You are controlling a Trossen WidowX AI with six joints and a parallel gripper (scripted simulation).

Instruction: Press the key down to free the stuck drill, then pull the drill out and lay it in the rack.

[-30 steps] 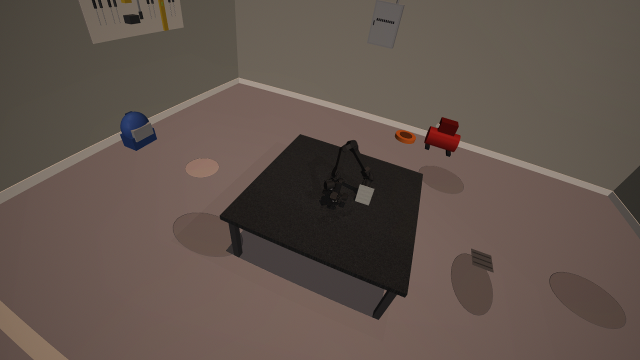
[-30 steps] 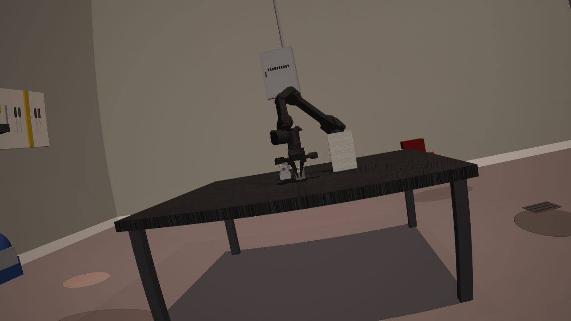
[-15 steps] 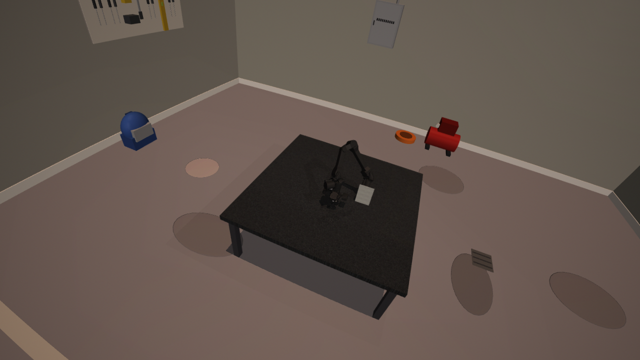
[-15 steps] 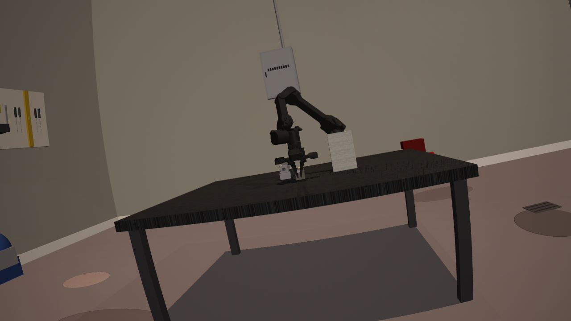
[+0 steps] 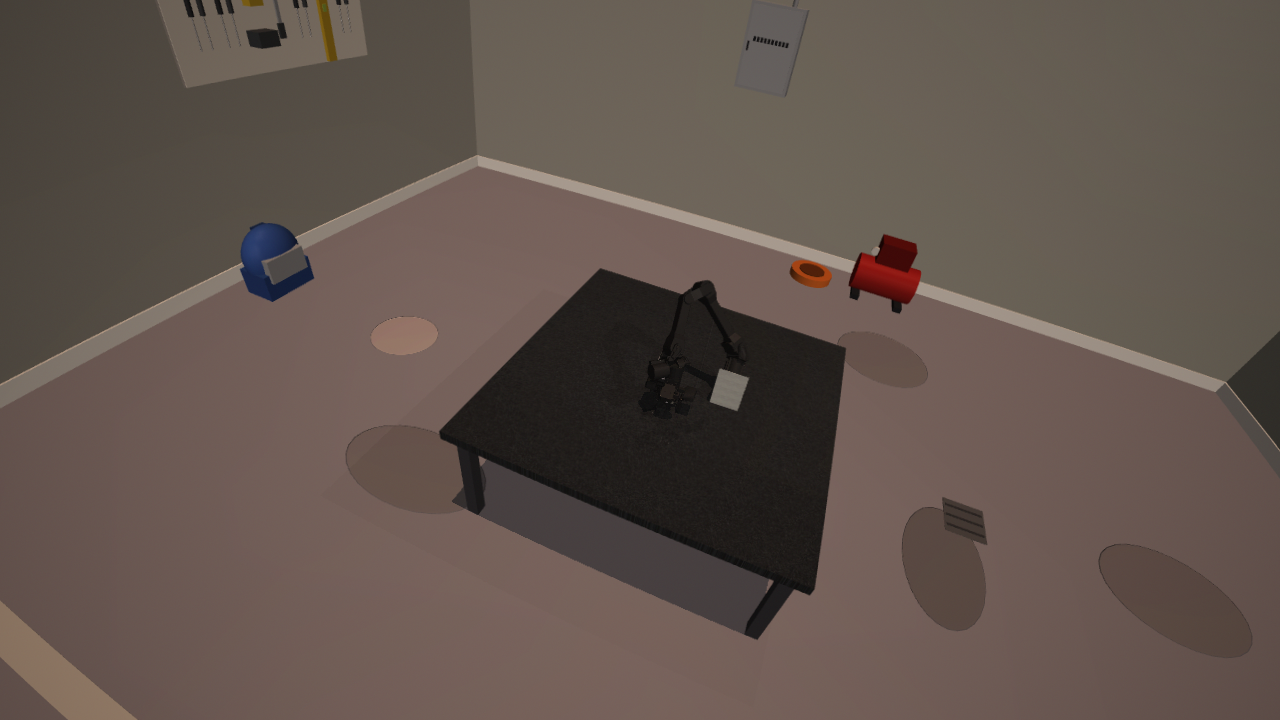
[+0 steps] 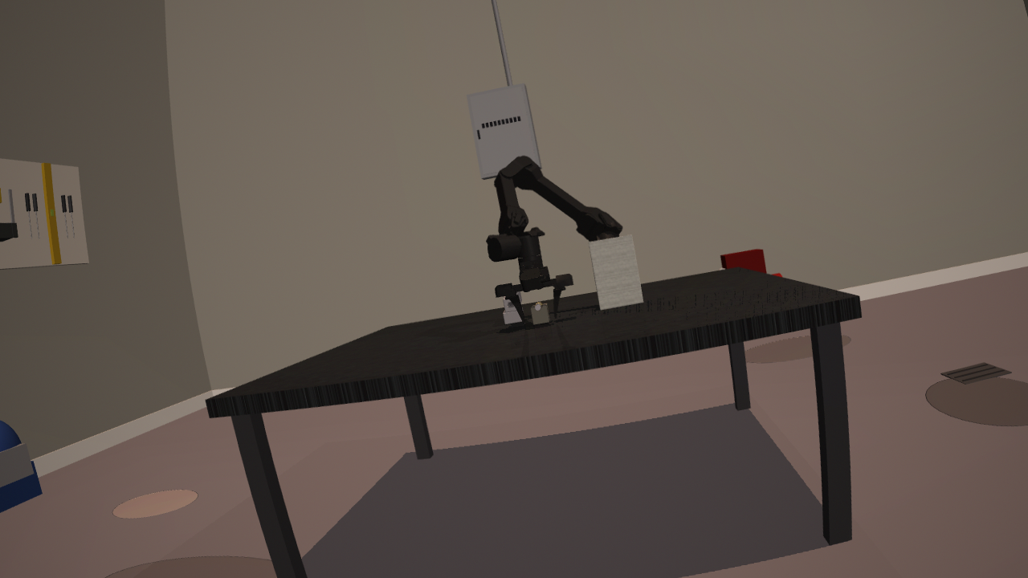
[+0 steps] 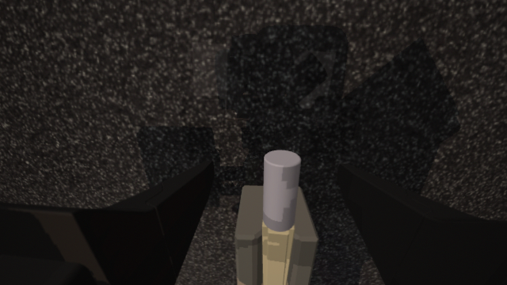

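Right now the v-shaped rack is 50 mm to the right of my gripper tip and 10 mm above it. Round my gripper tip: thin dark drill 60 mm ahead, 260 mm to the right, 40 mm above; grey block 60 mm ahead, 220 mm to the right, 40 mm above.
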